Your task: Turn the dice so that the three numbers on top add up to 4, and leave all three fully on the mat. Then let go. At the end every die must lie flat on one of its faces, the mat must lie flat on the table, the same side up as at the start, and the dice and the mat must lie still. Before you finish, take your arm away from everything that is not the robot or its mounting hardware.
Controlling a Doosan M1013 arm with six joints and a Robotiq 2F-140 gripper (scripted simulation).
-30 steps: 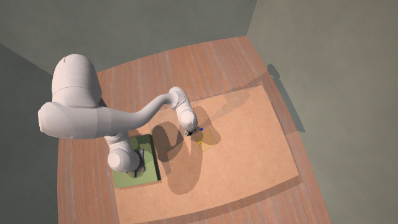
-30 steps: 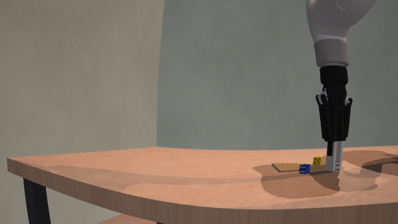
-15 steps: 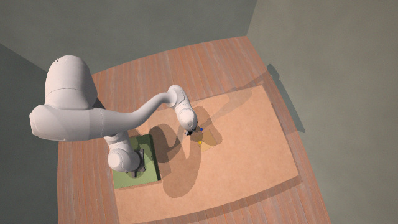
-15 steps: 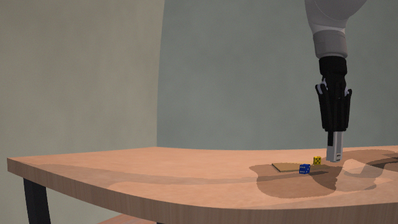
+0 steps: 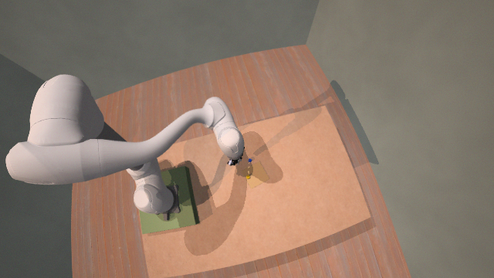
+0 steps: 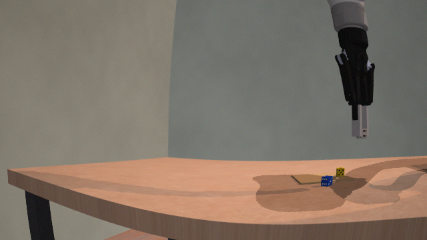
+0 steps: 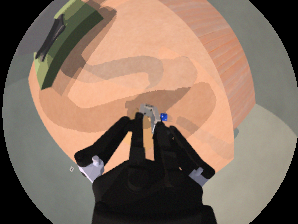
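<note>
My hand is 120 mm above the blue die, 80 mm short of it and 20 mm to the right of it. Round my hand: yellow die 120 mm below, 90 mm to the right, 40 mm ahead; tan mat 130 mm below, 90 mm to the right, 90 mm ahead; white die 30 mm below.
</note>
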